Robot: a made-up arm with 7 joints. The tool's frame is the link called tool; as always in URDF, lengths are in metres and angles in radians. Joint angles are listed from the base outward.
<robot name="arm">
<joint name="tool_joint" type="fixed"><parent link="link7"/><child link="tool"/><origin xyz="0 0 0" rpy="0 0.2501 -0.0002"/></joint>
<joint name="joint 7" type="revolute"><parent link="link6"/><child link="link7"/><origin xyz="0.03 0 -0.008" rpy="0 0 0"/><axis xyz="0.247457 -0.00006 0.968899"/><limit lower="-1.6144" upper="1.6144"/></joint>
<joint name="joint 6" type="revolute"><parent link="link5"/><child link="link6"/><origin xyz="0.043 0 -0.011" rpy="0 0 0"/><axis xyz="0.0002 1 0.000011"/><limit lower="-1.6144" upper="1.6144"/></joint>
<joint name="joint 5" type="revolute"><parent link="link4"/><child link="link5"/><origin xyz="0.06 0.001 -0.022" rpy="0 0 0"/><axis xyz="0.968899 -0.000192 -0.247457"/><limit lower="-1.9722" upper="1.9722"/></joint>
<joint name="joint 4" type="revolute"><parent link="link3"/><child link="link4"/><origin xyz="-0.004 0 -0.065" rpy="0 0 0"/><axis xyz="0.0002 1 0.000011"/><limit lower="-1.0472" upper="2.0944"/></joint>
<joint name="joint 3" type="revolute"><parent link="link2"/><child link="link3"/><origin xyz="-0.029 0.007 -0.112" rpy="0 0 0"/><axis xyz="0.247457 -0.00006 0.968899"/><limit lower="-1.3" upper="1.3"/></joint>
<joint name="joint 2" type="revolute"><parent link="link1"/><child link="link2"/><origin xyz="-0.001 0.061 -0.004" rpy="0 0 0"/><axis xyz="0.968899 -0.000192 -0.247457"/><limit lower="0" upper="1.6"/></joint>
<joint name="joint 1" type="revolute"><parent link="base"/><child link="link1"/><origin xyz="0 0 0" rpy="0 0 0"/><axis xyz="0.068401 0.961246 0.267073"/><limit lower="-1.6" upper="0.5"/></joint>
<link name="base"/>
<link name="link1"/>
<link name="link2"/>
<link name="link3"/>
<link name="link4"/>
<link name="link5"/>
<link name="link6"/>
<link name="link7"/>
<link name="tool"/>
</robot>
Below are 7 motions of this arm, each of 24 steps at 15 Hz.
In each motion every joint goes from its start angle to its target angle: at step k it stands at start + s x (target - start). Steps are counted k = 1, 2, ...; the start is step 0. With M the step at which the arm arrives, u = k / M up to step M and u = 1 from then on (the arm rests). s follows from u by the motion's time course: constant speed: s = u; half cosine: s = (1 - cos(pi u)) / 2; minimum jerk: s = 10 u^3 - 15 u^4 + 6 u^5.
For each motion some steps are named. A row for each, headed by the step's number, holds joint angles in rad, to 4 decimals.
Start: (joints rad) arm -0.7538 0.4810 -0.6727 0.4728 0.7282 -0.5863 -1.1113
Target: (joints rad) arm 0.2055 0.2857 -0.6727 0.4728 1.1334 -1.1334 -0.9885
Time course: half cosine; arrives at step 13
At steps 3, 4, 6, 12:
3: -0.6332 0.4564 -0.6727 0.4728 0.7792 -0.6551 -1.0959
4: -0.5466 0.4388 -0.6727 0.4728 0.8157 -0.7045 -1.0848
6: -0.3320 0.3951 -0.6727 0.4728 0.9064 -0.8269 -1.0573
12: 0.1916 0.2885 -0.6727 0.4728 1.1275 -1.1255 -0.9903

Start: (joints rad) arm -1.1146 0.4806 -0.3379 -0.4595 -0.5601 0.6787 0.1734
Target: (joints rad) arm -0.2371 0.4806 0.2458 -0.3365 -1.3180 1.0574 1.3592
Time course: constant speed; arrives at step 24
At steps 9, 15, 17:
9: -0.7855 0.4806 -0.1190 -0.4134 -0.8443 0.8207 0.6181
15: -0.5662 0.4806 0.0269 -0.3826 -1.0338 0.9154 0.9145
17: -0.4930 0.4806 0.0756 -0.3724 -1.0969 0.9469 1.0133

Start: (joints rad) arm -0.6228 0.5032 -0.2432 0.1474 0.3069 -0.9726 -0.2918
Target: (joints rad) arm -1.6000 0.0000 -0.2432 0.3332 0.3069 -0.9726 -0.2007
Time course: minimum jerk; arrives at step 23
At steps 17, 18, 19, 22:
17: -1.4873 0.0580 -0.2432 0.3118 0.3069 -0.9726 -0.2112
18: -1.5295 0.0363 -0.2432 0.3198 0.3069 -0.9726 -0.2073
19: -1.5611 0.0200 -0.2432 0.3258 0.3069 -0.9726 -0.2043
22: -1.5992 0.0004 -0.2432 0.3331 0.3069 -0.9726 -0.2008

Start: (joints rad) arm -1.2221 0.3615 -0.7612 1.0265 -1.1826 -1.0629 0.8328
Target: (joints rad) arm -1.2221 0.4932 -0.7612 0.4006 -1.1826 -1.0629 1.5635
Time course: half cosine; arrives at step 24
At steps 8, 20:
8: -1.2221 0.3944 -0.7612 0.8700 -1.1826 -1.0629 1.0155
20: -1.2221 0.4844 -0.7612 0.4425 -1.1826 -1.0629 1.5146

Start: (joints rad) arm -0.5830 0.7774 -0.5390 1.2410 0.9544 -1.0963 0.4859
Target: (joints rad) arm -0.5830 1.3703 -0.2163 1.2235 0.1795 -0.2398 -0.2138
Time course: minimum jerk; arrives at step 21
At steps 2, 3, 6, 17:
2: -0.5830 0.7818 -0.5366 1.2409 0.9486 -1.0899 0.4807
3: -0.5830 0.7912 -0.5315 1.2406 0.9364 -1.0764 0.4696
6: -0.5830 0.8632 -0.4923 1.2385 0.8423 -0.9724 0.3847
17: -0.5830 1.3401 -0.2327 1.2244 0.2189 -0.2834 -0.1782

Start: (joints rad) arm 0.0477 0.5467 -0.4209 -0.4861 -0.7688 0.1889 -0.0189
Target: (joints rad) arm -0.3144 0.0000 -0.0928 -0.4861 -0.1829 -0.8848 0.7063
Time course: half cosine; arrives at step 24
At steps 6, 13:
6: -0.0053 0.4666 -0.3729 -0.4861 -0.6830 0.0317 0.0873
13: -0.1570 0.2377 -0.2354 -0.4861 -0.4376 -0.4180 0.3910

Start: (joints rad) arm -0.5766 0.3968 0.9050 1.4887 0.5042 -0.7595 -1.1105
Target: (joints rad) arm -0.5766 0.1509 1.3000 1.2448 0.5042 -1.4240 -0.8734
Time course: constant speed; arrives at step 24
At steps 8, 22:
8: -0.5766 0.3148 1.0367 1.4074 0.5042 -0.9810 -1.0315
22: -0.5766 0.1714 1.2671 1.2651 0.5042 -1.3686 -0.8932

